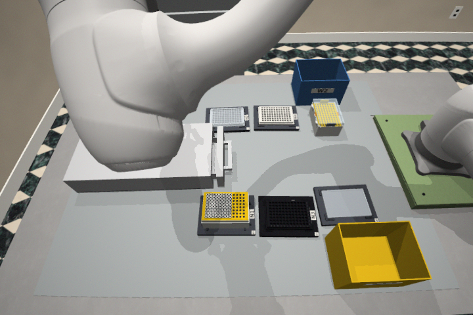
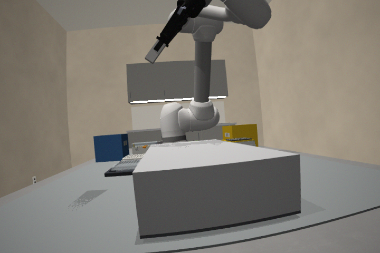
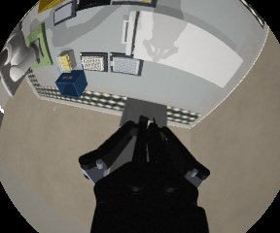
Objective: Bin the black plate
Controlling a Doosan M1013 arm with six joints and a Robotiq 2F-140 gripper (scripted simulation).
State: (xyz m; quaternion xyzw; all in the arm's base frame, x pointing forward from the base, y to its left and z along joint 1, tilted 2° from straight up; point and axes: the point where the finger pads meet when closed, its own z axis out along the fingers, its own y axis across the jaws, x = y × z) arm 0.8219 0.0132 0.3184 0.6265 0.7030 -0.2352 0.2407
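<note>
The black plate is 33 cm below my hand, 32 cm behind it and 24 cm to the left of it. Also, from my hand: yellow-framed tip rack: 29 cm below, 24 cm to the left, 15 cm behind; then white plate: 33 cm below, 29 cm behind, 15 cm to the right; then black nest N3: 34 cm below, 32 cm behind, 24 cm to the left.
</note>
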